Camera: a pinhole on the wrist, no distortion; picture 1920 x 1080 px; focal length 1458.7 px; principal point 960.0 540.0 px. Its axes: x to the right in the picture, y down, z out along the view. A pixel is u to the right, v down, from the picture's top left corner.
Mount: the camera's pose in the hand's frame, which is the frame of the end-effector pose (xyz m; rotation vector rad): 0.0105 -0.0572 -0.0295 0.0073 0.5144 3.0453
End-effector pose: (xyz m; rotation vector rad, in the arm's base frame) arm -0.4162 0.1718 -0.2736 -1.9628 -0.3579 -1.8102
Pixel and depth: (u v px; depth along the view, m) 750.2 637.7 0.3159
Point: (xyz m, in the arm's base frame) -0.1573 0.2785 -0.2306
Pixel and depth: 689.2 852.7 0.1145
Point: -0.3578 0.2486 -0.2393
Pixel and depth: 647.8 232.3 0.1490
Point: -0.3137 0.1989 -0.2354
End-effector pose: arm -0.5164 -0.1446 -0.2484 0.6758 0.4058 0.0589
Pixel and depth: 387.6 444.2 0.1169
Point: -0.4337 -0.1918 -0.2218
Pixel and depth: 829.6 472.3 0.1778
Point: -0.4368 -0.2139 -0.1577
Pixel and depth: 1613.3 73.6 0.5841
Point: -0.5295 -0.2078 0.3573
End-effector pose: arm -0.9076 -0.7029 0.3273 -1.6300 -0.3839 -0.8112
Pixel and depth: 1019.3 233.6 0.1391
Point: -0.8642 -0.6201 0.3174
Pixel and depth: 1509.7 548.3 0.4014
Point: -0.8475 -0.3624 0.1614
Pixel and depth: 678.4 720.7 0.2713
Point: -0.7941 -0.4870 0.3639
